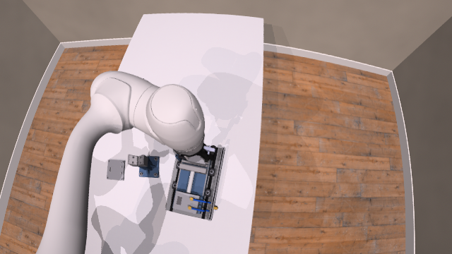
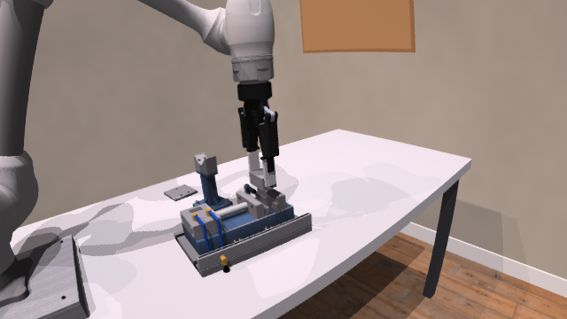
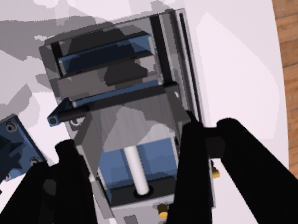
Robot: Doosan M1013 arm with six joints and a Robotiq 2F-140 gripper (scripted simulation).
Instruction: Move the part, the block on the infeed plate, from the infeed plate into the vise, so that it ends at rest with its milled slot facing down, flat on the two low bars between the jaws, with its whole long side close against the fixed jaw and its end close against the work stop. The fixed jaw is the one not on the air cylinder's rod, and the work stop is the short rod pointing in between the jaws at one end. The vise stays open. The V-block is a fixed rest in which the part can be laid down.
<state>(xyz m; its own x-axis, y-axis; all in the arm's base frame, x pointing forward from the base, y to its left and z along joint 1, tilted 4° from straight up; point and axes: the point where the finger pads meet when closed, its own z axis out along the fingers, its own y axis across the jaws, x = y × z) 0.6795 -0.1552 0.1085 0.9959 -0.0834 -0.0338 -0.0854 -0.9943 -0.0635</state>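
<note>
My hand is 3 cm above the part. Round my hand: fixed jaw: 9 cm below, 3 cm ahead, 2 cm to the left; then moving jaw: 9 cm below, 3 cm behind, 2 cm to the left; then cylinder rod: 9 cm below, 8 cm behind, 3 cm to the left.
</note>
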